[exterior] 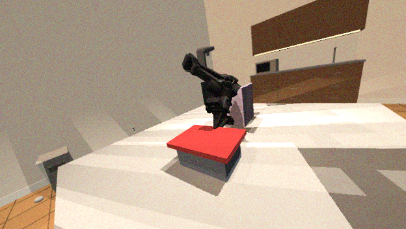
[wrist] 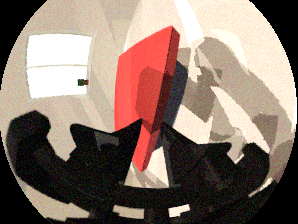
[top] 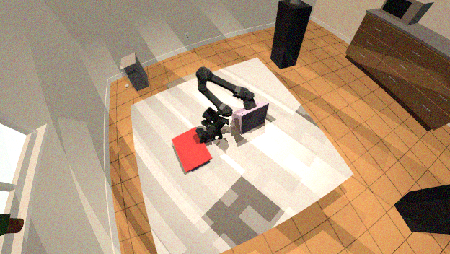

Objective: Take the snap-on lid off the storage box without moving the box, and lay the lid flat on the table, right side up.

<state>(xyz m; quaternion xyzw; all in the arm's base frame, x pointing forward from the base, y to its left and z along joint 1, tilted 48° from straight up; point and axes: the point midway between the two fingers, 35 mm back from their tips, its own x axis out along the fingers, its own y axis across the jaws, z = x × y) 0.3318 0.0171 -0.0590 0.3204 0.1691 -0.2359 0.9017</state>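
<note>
My gripper tip is now 70 mm short of the red lid and 10 mm to the right of it. From my gripper tip the other things lie so: storage box (70 mm ahead, 50 mm below, 10 mm to the left).
</note>
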